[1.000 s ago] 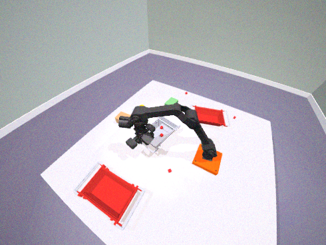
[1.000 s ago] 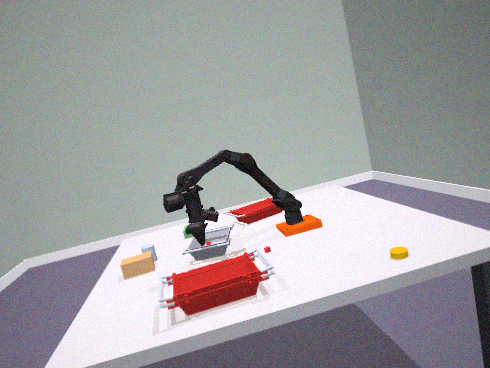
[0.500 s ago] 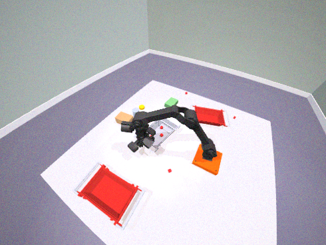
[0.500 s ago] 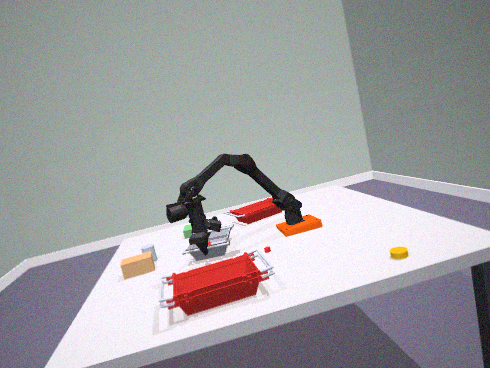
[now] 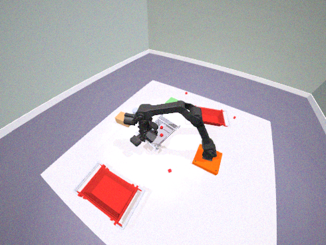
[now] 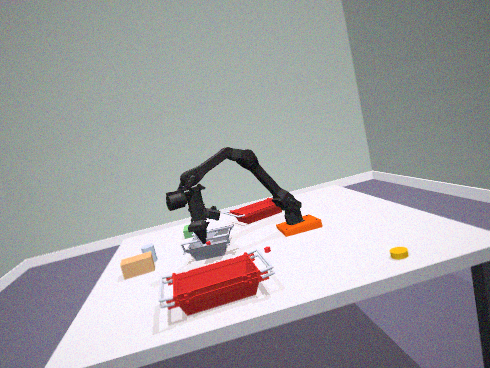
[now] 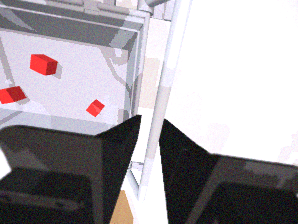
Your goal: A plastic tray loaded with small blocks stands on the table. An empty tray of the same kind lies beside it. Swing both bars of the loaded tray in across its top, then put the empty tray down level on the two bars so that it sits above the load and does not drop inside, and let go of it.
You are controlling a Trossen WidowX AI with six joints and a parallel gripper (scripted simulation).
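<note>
Now: the red tray 430 mm to the right of my gripper tip, 370 mm behind it and 30 mm below it. Also, from my gripper tip: grey cylinder (240 mm to the right, 210 mm ahead, 40 mm below); then small red cube (210 mm behind, 100 mm to the left, 70 mm below); then tan box (260 mm ahead, 140 mm to the right, 50 mm below).
</note>
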